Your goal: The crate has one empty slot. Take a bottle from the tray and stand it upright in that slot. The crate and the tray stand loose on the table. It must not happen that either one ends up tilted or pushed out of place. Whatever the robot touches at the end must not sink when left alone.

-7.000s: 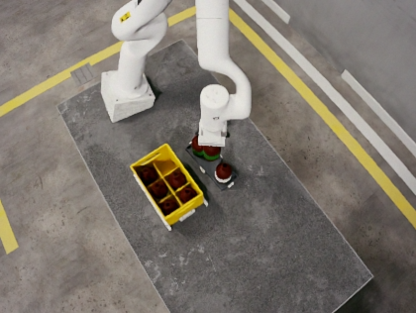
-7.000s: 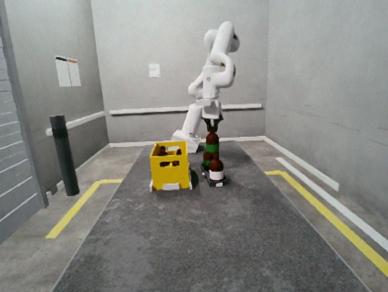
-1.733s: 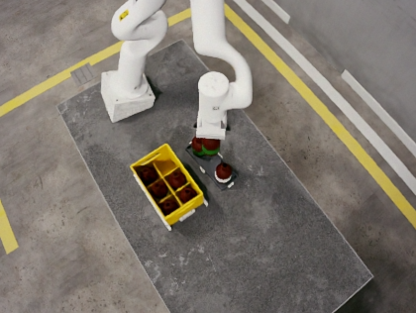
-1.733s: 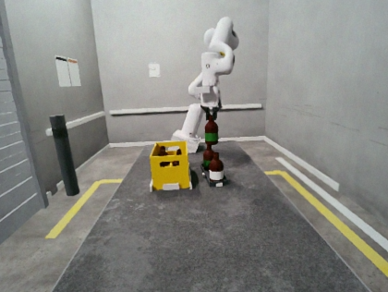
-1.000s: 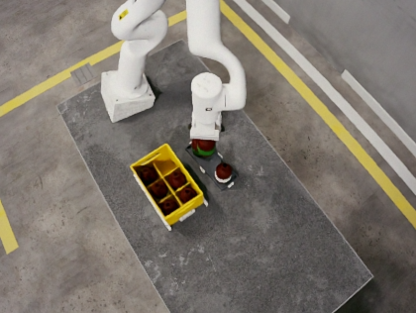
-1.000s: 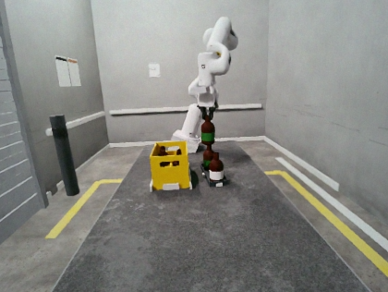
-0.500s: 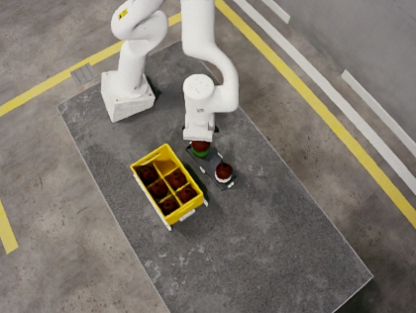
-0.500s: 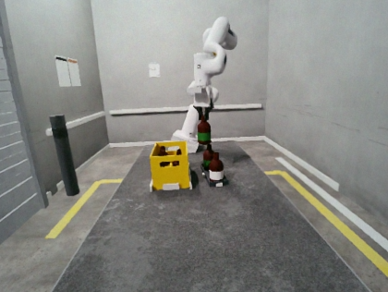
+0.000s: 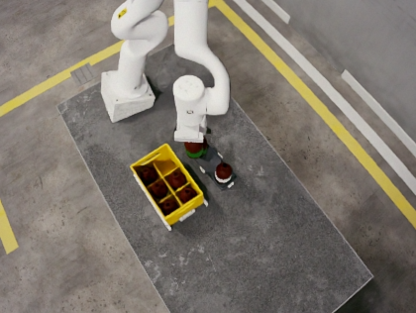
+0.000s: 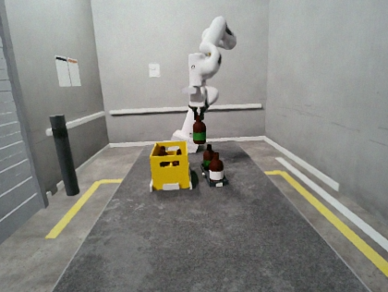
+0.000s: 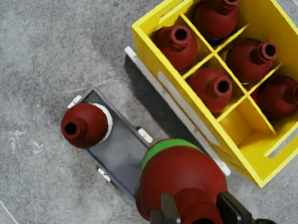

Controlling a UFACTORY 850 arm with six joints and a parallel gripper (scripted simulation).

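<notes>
Now: the glass bottle 7 cm below my hand. The rest, counted from my hand: dark tray 4 cm ahead, 6 cm to the left, 32 cm below; then yellow crate 1 cm ahead, 17 cm to the right, 25 cm below.
</notes>
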